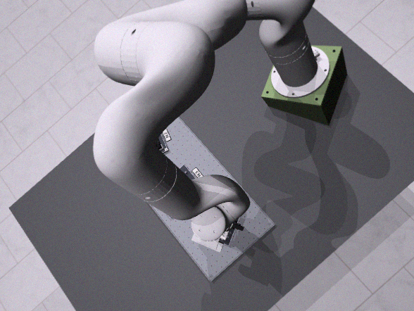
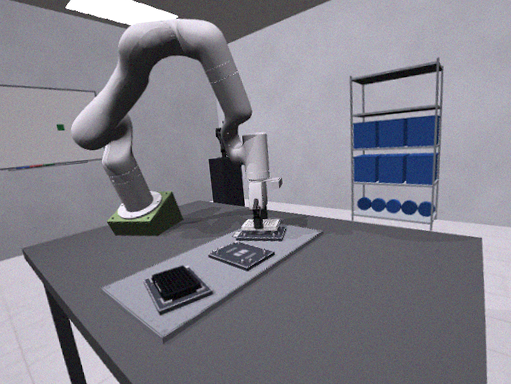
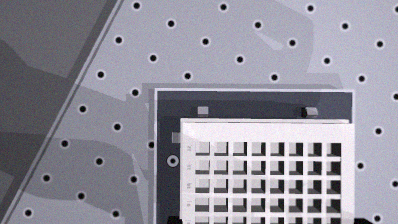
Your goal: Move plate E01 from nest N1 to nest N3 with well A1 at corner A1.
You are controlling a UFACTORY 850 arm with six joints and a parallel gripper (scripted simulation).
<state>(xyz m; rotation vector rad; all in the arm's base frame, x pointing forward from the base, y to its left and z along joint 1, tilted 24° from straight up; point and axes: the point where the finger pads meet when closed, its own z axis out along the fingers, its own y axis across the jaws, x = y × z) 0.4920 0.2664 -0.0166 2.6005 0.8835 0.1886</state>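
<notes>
Right now the dark nest N1 is 40 mm below my hand. The rest, counted from my hand: nest N3: 80 mm ahead, 170 mm to the right, 40 mm below; then white well plate E01: 10 mm below; then black plate E07: 110 mm ahead, 390 mm to the right, 30 mm below.
</notes>
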